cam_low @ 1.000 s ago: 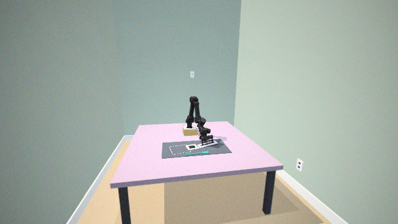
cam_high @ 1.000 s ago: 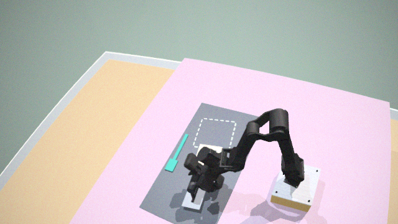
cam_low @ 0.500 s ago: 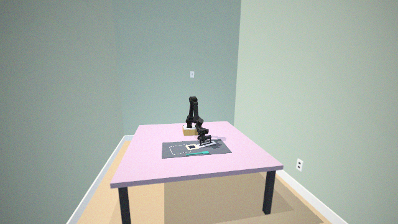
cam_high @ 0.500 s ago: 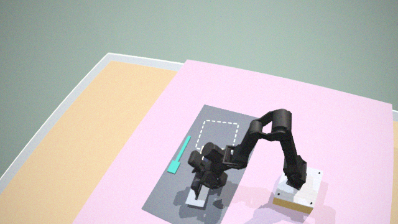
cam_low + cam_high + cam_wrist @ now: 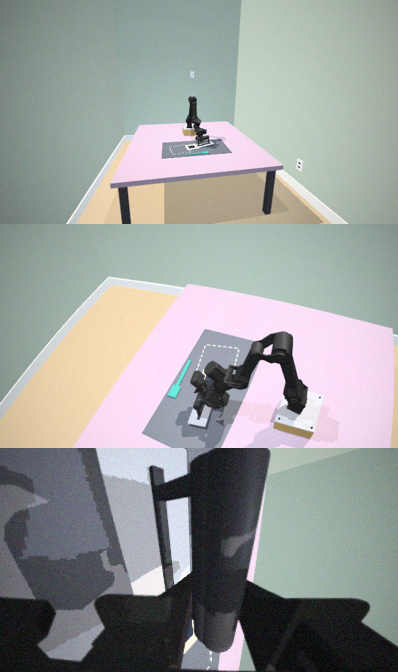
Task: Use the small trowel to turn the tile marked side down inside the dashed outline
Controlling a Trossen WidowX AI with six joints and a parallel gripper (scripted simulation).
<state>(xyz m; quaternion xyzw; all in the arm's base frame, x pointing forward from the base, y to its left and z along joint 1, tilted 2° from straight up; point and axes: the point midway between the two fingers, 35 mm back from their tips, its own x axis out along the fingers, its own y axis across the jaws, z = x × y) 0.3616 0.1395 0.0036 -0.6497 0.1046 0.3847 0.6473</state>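
My gripper tip is 1 cm short of the tile, 11 cm to the left of it and 5 cm above it. Round my gripper tip: grey mat: 1 cm ahead, 7 cm to the right, 8 cm below; then teal trowel: 14 cm ahead, 2 cm to the right, 5 cm below.
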